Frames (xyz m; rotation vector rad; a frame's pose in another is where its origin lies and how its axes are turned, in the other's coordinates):
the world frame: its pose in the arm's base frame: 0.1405 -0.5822 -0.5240 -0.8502 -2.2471 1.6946
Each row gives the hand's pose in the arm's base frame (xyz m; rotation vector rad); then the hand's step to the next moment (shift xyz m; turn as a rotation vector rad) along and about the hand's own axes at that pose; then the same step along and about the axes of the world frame.
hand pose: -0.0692 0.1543 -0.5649 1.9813 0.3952 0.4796
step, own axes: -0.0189 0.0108 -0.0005 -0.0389 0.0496 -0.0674
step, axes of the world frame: 0.0044 -0.0139 0.0162 0.0469 -0.0795 -0.0003
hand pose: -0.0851 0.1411 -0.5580 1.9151 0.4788 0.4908
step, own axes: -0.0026 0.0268 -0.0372 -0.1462 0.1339 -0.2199
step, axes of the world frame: 0.0185 -0.0385 -0.0167 0.1735 -0.2393 0.0173
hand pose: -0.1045 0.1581 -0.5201 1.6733 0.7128 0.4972
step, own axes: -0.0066 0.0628 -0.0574 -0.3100 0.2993 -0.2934
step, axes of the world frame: 0.0281 -0.0739 -0.0322 0.2066 -0.4703 0.0889
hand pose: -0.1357 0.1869 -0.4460 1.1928 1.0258 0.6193
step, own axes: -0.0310 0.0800 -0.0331 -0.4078 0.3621 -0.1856
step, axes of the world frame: 0.0193 -0.0875 -0.0209 0.0784 -0.5577 0.1213
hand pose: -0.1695 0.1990 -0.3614 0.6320 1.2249 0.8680
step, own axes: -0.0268 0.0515 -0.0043 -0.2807 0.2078 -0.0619
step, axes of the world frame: 0.0081 -0.0562 -0.0130 -0.0135 -0.3474 0.0701
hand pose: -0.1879 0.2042 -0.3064 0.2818 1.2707 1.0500
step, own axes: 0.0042 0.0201 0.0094 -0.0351 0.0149 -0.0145
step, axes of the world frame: 0.0085 -0.0109 -0.0179 -0.0041 -0.0359 0.0190
